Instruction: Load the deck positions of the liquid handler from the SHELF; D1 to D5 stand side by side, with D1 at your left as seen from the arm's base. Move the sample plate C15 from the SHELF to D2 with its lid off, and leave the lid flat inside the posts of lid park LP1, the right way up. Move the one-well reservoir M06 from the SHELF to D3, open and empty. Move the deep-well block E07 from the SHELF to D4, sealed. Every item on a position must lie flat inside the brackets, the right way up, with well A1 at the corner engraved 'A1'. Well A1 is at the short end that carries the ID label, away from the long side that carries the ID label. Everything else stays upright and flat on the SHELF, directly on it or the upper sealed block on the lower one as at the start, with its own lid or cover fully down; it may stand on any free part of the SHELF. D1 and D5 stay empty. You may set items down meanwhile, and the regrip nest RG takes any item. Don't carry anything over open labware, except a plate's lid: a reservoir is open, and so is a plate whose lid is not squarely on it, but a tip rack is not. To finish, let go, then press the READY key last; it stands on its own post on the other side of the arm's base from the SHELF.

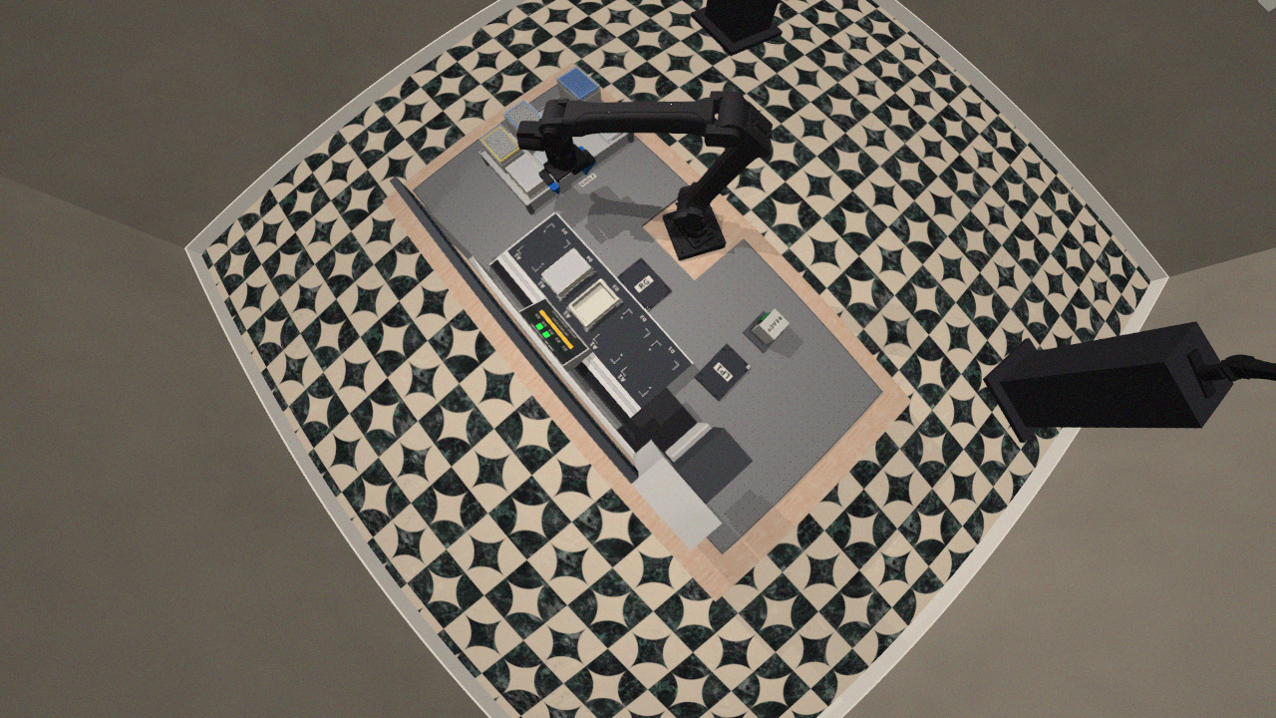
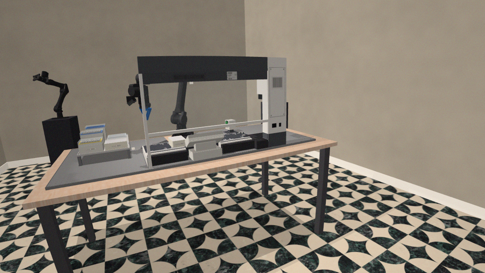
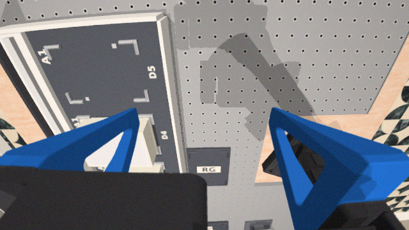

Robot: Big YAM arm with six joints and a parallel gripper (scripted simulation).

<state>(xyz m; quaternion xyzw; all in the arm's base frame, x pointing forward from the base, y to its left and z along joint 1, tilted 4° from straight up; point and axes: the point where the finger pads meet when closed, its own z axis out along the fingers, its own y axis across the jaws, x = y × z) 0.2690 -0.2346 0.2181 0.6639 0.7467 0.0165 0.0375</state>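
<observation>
Now: hand 200 mm to the left of the clear plate lid, 140 mm above it and 30 mm past it. The rest, counted from my hand: white block 190 mm to the right, 130 mm below, 80 mm ahead; then shelf label 210 mm below, 110 mm to the right, 90 mm behind; then shelf 280 mm to the right, 160 mm below, 70 mm behind.
</observation>
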